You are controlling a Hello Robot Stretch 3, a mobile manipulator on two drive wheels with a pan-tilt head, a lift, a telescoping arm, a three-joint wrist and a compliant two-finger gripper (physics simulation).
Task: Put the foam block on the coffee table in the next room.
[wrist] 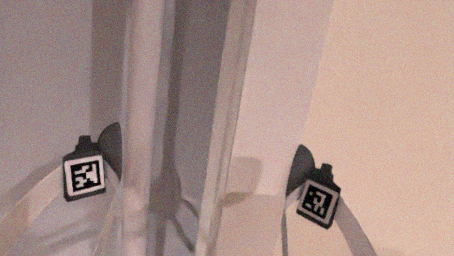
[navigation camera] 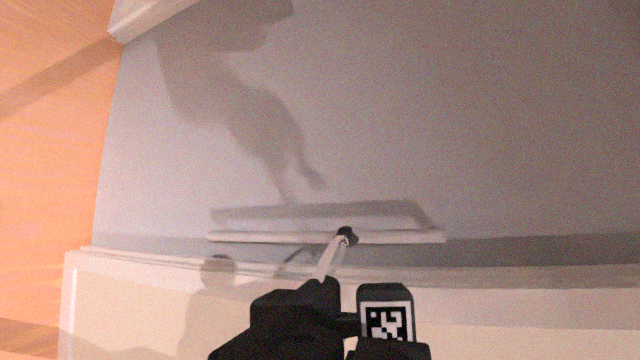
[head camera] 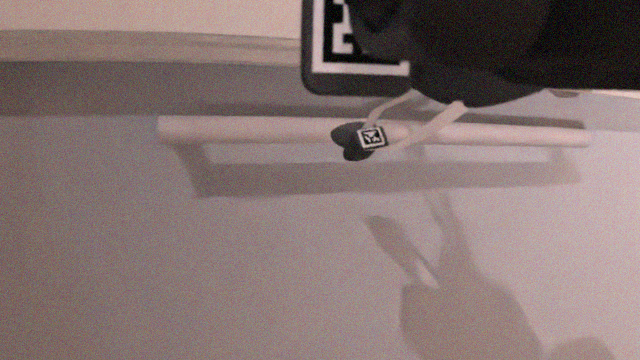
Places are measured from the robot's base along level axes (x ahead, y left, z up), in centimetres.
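Pixels of known places: gripper, fingertip midpoint: (navigation camera: 350,275).
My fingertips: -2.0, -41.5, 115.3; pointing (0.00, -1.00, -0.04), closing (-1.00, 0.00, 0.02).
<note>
Ahead of a thing's pixels: the offset from my fingertips to its top centre, as dx, dy, dz. "spot": to the spot under its first point. Level surfaces: height alone.
The foam block and the coffee table do not show in these views. My gripper (head camera: 357,142) (navigation camera: 347,235) (wrist: 208,154) is at a long pale bar handle {spot: +6.5, -2.9, +7.0} (head camera: 260,131) (navigation camera: 400,237) (wrist: 142,75) on a grey panel (head camera: 200,280) (navigation camera: 450,125) (wrist: 45,75), which looks like a door. In the wrist view the fingers stand wide apart, and the bar runs between them, close beside the left fingertip. No block shows between the fingers. Whether a fingertip touches the bar cannot be told. In the head view the dark wrist hides part of the fingers.
A pale ridged trim {spot: -1.1, -7.2, +16.9} (head camera: 150,47) (navigation camera: 450,277) (wrist: 225,100) runs alongside the handle, with a cream surface (navigation camera: 500,307) (wrist: 390,100) beyond it. Orange wooden floor {dz -115.2} (navigation camera: 45,175) shows at the left of the navigation view. A pale moulding (navigation camera: 145,20) is at its upper left. Robot shadows fall on the panel.
</note>
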